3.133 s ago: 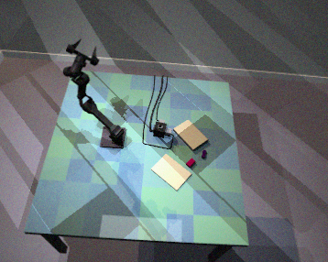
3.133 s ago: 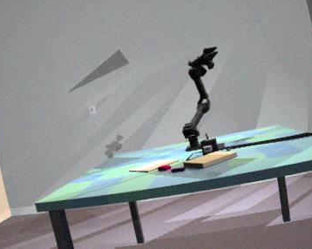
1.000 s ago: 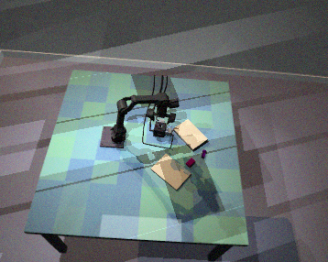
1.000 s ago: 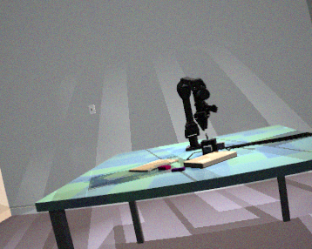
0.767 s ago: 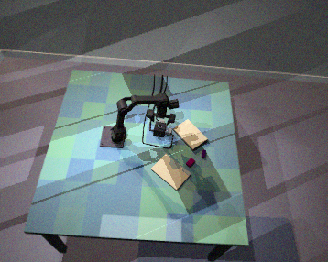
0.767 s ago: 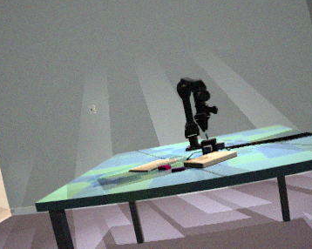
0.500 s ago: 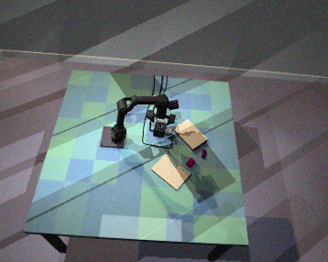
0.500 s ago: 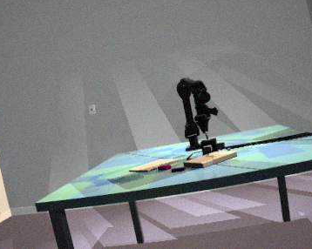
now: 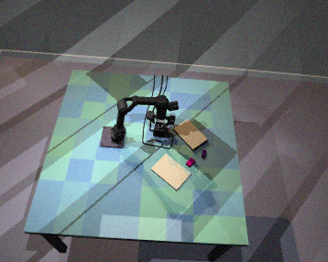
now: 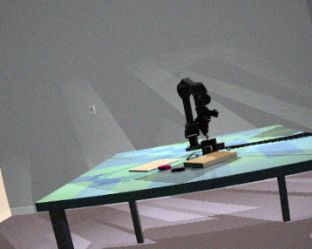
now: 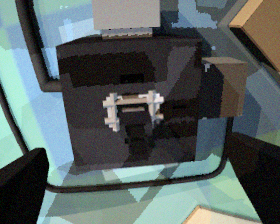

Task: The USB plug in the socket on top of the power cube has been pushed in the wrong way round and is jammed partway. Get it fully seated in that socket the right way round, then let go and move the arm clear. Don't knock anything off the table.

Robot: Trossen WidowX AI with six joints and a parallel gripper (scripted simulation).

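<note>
Right now the metal USB plug is 2 cm below my gripper tip. The rest, counted from my gripper tip: purple block: 32 cm ahead, 13 cm to the right, 10 cm below; then magenta block: 24 cm ahead, 21 cm to the right, 10 cm below.
</note>
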